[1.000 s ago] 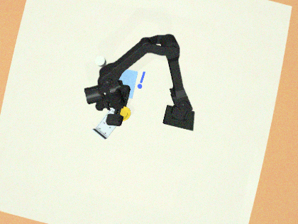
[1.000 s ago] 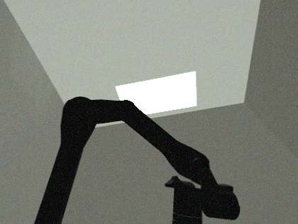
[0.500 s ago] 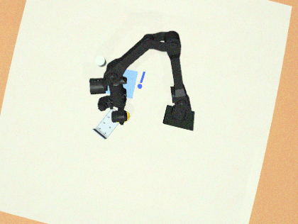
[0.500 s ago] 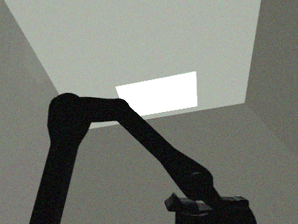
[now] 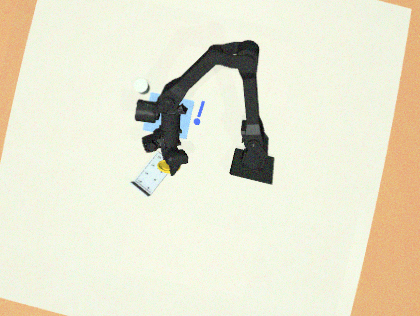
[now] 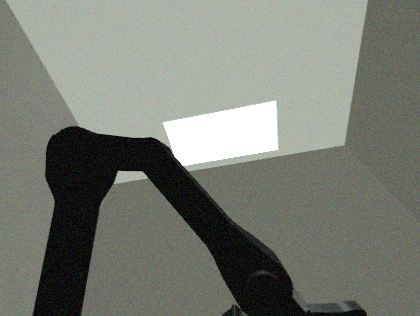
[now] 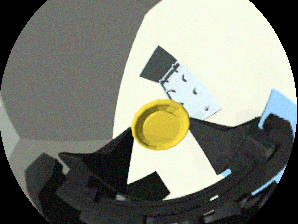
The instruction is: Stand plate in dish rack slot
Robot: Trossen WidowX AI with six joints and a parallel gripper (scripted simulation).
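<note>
Right now the dish rack is 50 mm below my gripper tip, 50 mm ahead of it and 30 mm to the left of it. The rest, counted from my gripper tip: light blue mat 170 mm to the right, 70 mm below, 40 mm ahead; then yellow plate 10 mm to the right; then blue spoon 190 mm to the right, 70 mm below, 60 mm behind.
</note>
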